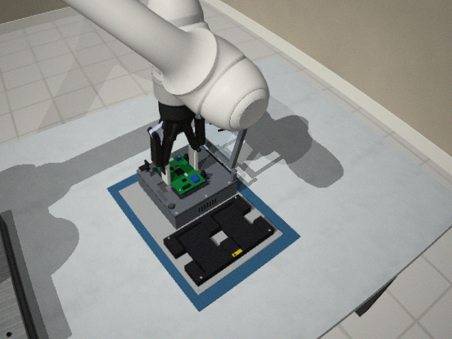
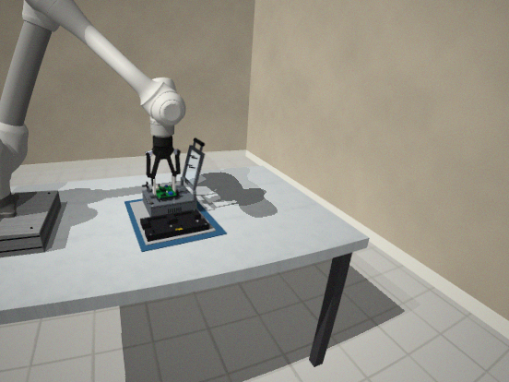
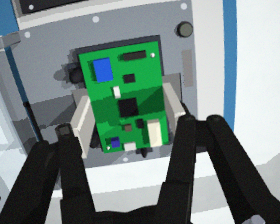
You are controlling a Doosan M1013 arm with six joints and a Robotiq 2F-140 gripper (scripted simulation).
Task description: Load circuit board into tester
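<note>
The latch hook is 6 cm to the left of my hand, 6 cm behind it and 1 cm below it. Also, from my hand: green circuit board (2 cm below); then tester lid (12 cm ahead, 8 cm above, 1 cm to the right).
</note>
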